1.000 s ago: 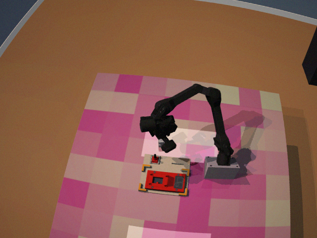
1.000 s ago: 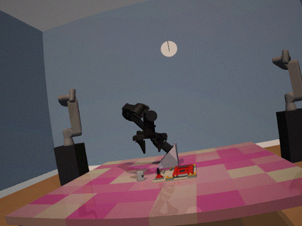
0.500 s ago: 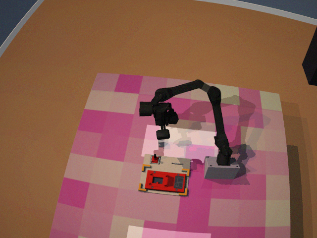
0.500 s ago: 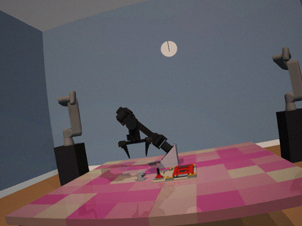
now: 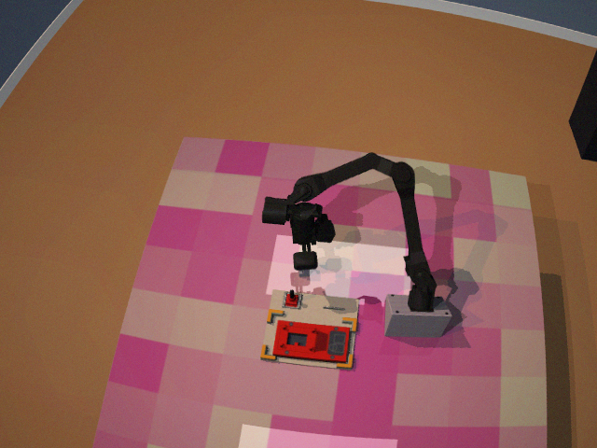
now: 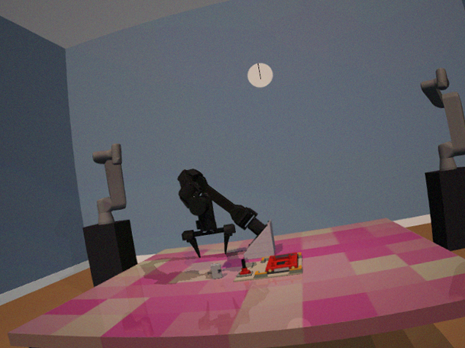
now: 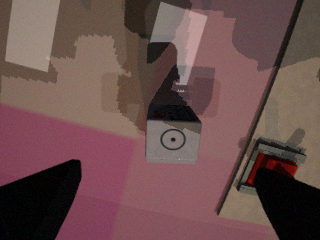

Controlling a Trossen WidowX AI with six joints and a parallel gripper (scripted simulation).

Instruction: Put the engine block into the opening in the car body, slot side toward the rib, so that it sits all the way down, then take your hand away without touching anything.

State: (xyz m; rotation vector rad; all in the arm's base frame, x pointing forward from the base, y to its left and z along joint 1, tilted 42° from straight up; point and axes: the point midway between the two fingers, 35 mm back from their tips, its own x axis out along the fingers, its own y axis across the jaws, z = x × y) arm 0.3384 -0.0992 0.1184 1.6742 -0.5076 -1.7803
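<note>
The grey engine block lies 60 mm below my gripper tip and 10 mm to the left of it.
</note>
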